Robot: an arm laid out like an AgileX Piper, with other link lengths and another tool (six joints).
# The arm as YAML. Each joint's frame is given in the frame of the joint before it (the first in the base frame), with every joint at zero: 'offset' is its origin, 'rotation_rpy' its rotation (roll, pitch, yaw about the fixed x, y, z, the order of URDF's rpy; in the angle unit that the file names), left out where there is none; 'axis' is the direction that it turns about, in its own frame. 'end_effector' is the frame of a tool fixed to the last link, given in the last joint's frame.
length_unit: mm
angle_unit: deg
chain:
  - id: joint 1
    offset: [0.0, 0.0, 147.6]
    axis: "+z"
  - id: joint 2
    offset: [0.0, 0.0, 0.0]
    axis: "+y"
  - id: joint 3
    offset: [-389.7, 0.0, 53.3]
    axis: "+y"
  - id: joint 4
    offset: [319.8, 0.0, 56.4]
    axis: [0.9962, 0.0, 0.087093]
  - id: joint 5
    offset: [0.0, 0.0, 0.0]
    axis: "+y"
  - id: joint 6
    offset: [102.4, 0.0, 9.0]
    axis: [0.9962, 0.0, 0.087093]
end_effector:
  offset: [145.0, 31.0, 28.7]
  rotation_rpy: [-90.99, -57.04, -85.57]
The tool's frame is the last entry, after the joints.
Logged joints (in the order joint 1, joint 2, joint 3, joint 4, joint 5, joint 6), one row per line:
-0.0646, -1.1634, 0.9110, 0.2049, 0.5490, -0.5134
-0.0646, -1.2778, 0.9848, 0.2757, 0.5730, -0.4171
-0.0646, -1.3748, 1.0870, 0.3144, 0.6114, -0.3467
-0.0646, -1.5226, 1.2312, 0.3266, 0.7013, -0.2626
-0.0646, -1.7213, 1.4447, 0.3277, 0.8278, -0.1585
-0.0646, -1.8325, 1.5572, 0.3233, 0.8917, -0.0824
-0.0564, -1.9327, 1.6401, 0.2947, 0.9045, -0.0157
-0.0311, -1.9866, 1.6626, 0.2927, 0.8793, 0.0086
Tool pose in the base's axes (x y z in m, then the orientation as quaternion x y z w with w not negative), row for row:
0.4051, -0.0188, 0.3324, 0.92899, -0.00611, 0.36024, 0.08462
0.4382, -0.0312, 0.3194, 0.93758, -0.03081, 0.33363, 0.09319
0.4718, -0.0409, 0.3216, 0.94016, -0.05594, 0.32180, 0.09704
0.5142, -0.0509, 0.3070, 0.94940, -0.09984, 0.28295, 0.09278
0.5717, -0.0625, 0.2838, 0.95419, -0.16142, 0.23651, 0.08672
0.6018, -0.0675, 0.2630, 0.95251, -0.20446, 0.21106, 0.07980
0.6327, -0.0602, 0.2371, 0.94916, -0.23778, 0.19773, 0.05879
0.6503, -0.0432, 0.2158, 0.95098, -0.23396, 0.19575, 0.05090
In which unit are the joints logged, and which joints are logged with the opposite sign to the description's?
The joints are logged in radians. Opposite sign: joint 2, joint 3, joint 4.
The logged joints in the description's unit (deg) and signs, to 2 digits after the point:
-3.70, 66.66, -52.20, -11.74, 31.46, -29.42
-3.70, 73.21, -56.42, -15.80, 32.83, -23.90
-3.70, 78.77, -62.28, -18.01, 35.03, -19.86
-3.70, 87.24, -70.54, -18.71, 40.18, -15.05
-3.70, 98.62, -82.78, -18.78, 47.43, -9.08
-3.70, 104.99, -89.22, -18.52, 51.09, -4.72
-3.23, 110.74, -93.97, -16.89, 51.82, -0.90
-1.78, 113.82, -95.26, -16.77, 50.38, 0.49

